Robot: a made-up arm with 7 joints.
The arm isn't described. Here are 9 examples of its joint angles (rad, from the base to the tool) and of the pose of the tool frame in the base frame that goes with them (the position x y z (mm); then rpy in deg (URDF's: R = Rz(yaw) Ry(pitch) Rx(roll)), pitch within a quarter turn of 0, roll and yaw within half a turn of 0).
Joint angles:
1: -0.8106 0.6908 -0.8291 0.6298 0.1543 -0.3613 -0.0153
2: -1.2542 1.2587 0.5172 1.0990 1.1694 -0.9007 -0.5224
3: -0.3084 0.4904 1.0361 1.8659 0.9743 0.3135 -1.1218
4: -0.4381 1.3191 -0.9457 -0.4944 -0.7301 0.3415 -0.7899
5: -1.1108 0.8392 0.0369 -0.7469 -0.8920 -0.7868 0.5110
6: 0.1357 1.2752 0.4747 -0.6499 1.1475 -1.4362 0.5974
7: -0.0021 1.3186 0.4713 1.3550 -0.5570 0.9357 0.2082
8: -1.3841 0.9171 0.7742 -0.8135 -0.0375 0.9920 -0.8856
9: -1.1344 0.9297 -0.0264 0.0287 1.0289 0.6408 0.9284
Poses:
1: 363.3 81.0 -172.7 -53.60 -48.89 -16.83
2: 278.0 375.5 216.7 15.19 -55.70 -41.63
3: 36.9 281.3 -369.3 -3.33 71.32 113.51
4: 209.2 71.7 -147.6 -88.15 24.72 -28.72
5: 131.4 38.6 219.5 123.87 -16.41 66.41
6: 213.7 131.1 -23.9 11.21 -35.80 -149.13
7: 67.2 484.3 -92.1 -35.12 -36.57 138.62
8: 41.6 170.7 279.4 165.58 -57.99 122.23
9: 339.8 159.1 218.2 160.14 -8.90 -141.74
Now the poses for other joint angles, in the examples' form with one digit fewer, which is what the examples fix.
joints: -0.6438 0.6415 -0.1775 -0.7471 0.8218 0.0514 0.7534
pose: 243 16 95 136.9 -19.3 158.0
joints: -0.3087 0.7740 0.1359 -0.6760 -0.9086 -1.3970 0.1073
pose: 203 119 70 124.7 -9.6 82.0
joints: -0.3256 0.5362 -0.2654 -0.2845 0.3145 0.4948 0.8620
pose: 309 65 -108 -141.9 -61.0 125.4
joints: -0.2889 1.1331 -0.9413 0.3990 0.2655 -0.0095 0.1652
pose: 201 227 -270 -19.3 -21.1 -21.3
